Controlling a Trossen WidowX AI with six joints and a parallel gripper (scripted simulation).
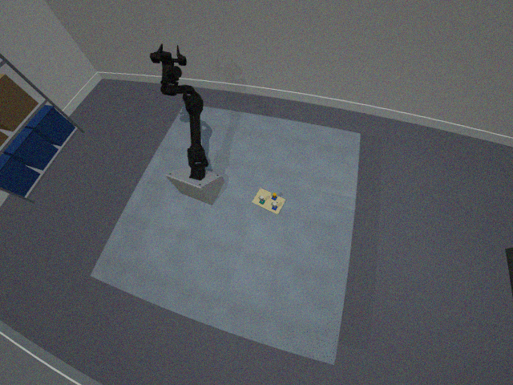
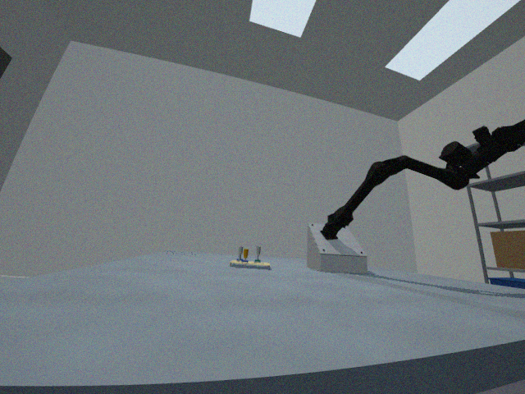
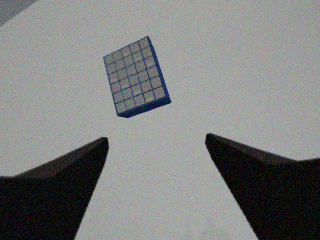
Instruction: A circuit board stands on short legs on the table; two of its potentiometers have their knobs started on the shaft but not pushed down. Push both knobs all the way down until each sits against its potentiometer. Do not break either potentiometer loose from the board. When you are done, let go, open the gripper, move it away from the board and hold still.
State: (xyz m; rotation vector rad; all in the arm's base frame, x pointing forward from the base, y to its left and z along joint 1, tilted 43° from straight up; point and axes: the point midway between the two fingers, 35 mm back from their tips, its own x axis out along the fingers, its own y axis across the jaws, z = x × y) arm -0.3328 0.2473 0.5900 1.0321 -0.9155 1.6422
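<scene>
Now: the orange knob 70 cm ahead of my gripper tip, 59 cm to the right of it and 44 cm below it. Also, from my gripper tip: grey knob: 64 cm ahead, 62 cm to the right, 43 cm below.
</scene>
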